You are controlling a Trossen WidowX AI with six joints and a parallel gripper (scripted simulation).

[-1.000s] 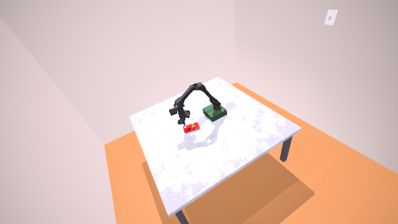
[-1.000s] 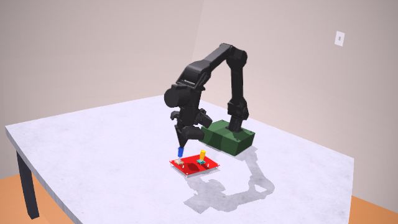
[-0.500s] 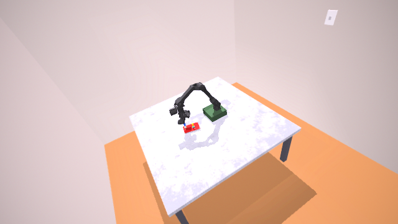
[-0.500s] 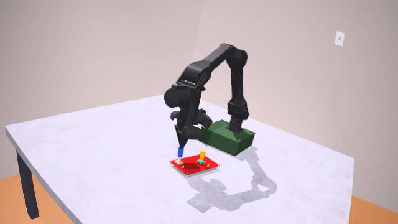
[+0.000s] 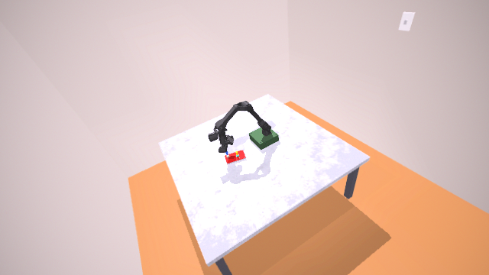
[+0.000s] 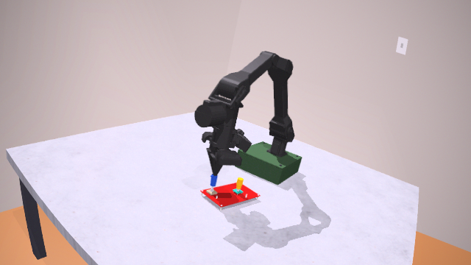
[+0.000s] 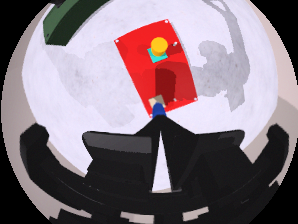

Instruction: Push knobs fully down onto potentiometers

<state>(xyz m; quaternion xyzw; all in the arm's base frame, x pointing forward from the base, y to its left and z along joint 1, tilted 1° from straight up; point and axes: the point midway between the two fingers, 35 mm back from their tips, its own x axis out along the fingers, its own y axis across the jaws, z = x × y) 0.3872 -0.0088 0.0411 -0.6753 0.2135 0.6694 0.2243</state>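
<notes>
The orange knob is 70 mm behind my gripper tip, 50 mm to the left of it and 30 mm below it. The rest, counted from my gripper tip: blue knob (20 mm below).
</notes>
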